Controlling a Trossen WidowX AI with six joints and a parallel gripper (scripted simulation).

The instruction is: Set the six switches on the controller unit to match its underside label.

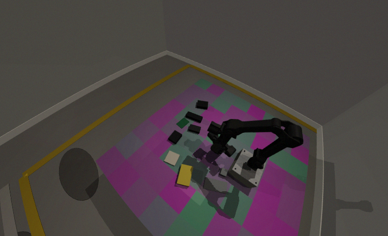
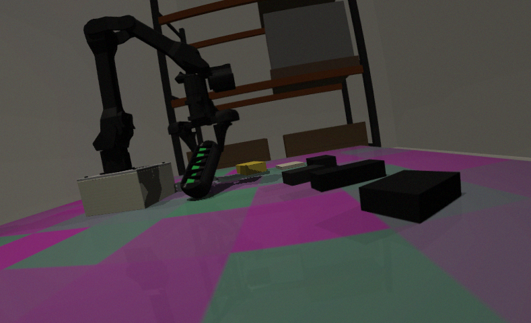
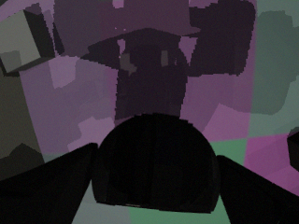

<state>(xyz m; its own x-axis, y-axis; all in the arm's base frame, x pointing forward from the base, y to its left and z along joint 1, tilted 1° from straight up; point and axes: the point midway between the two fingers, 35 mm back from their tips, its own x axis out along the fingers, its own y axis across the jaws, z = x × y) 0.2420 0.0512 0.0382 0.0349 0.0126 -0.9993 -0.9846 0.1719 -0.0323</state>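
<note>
Now: gripper tip 12 cm past the small grey piece, 8 cm to the right of it and 8 cm above it. From my gripper tip the other things lie so: yellow block (25 cm to the left, 8 cm below, 6 cm ahead); then grey plate (18 cm to the left, 13 cm behind, 9 cm below); then cream plate (23 cm to the left, 20 cm ahead, 9 cm below).
</note>
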